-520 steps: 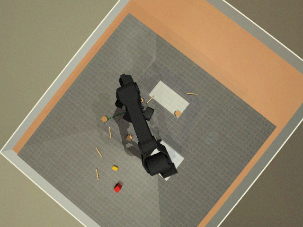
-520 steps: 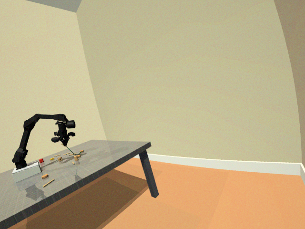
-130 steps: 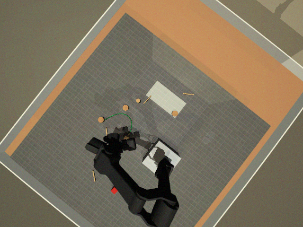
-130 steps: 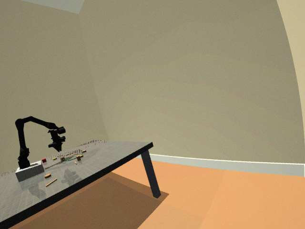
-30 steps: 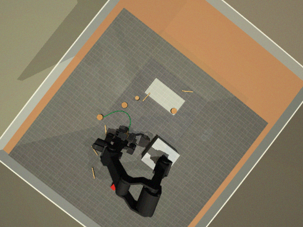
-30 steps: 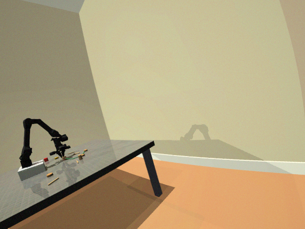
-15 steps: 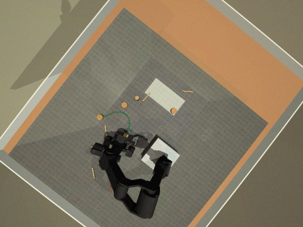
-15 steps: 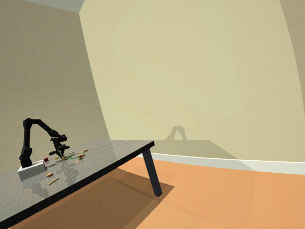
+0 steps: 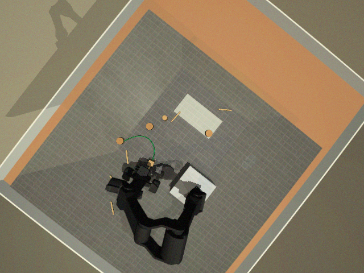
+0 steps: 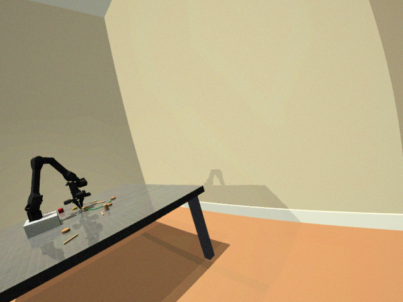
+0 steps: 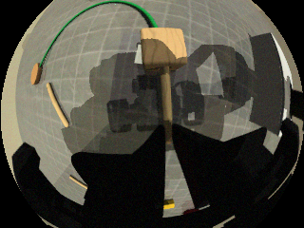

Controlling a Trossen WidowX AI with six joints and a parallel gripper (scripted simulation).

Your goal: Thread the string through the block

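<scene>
My gripper tip is 70 mm to the left of the wooden block, 20 mm short of it and 10 mm below it. The rest, counted from my gripper tip: yellow cube 160 mm to the left, 50 mm behind; round button 240 mm ahead, 30 mm to the right; thin wooden stick 40 mm to the right, 10 mm ahead, 10 mm above.
</scene>
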